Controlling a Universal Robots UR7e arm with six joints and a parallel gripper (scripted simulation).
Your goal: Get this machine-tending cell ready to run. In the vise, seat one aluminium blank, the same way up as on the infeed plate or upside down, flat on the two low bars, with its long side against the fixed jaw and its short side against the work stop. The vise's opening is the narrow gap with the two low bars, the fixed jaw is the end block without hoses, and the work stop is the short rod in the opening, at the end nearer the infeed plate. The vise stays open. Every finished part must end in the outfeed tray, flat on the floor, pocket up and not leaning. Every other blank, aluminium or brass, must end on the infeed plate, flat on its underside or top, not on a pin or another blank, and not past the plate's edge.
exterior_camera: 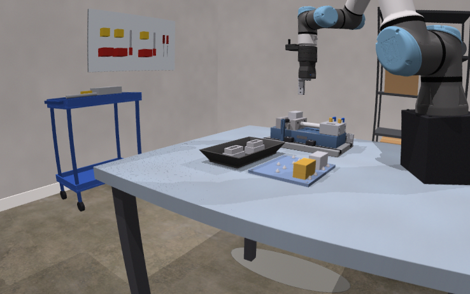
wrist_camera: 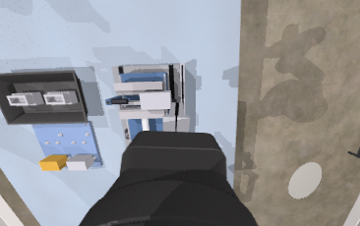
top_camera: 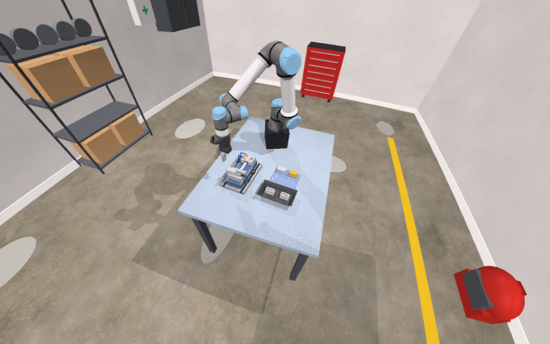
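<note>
The vise is 60 mm behind my hand, 90 mm to the left of it and 160 mm below it. From my hand the other things lie so: brass blank 150 mm behind, 450 mm to the left, 170 mm below.
</note>
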